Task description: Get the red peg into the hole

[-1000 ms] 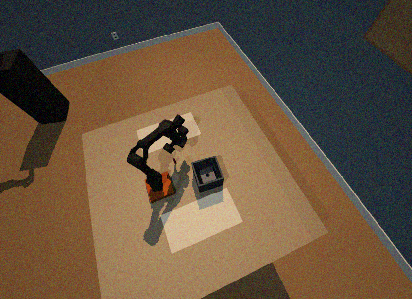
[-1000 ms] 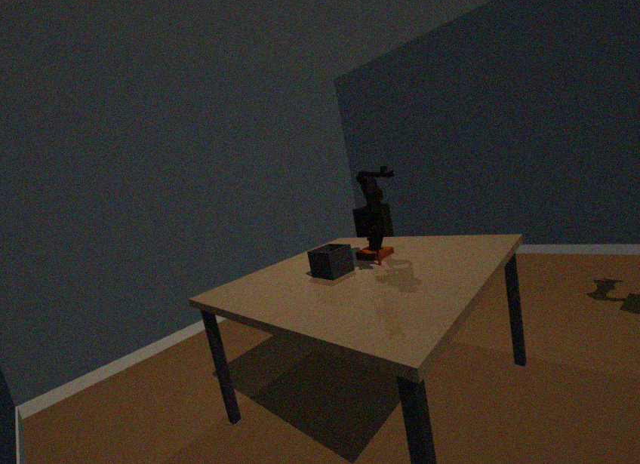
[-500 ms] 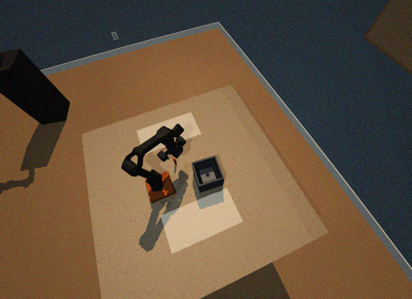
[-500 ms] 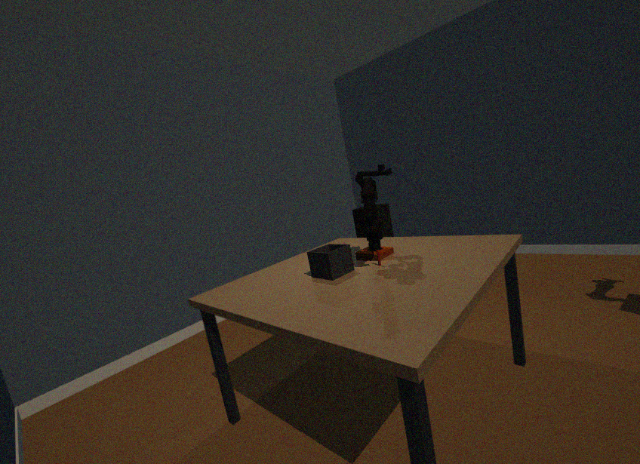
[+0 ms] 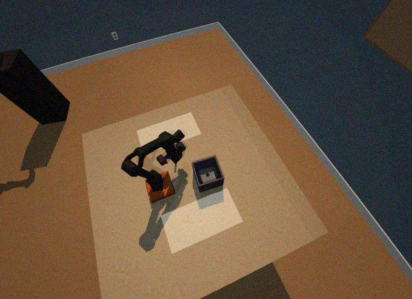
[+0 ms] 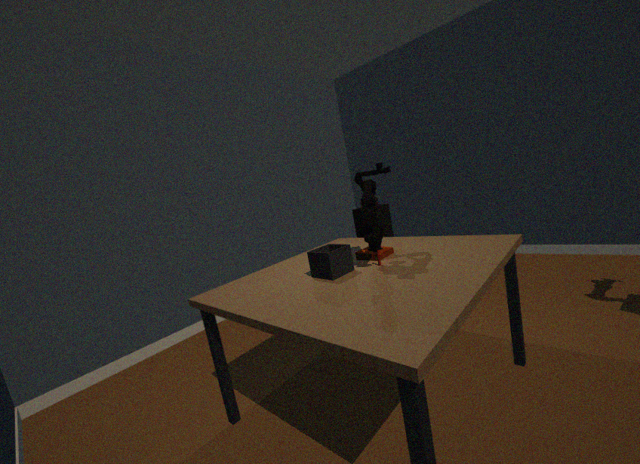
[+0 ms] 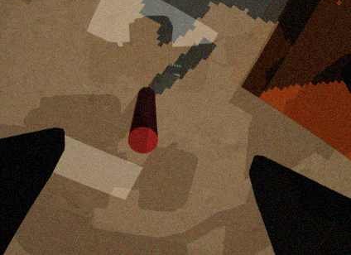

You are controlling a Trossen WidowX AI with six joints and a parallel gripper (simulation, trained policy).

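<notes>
Right now the red peg is 10 mm ahead of my gripper tip and 50 mm below it. Round my gripper tip: plate 210 mm ahead, 140 mm to the right, 40 mm below.
</notes>
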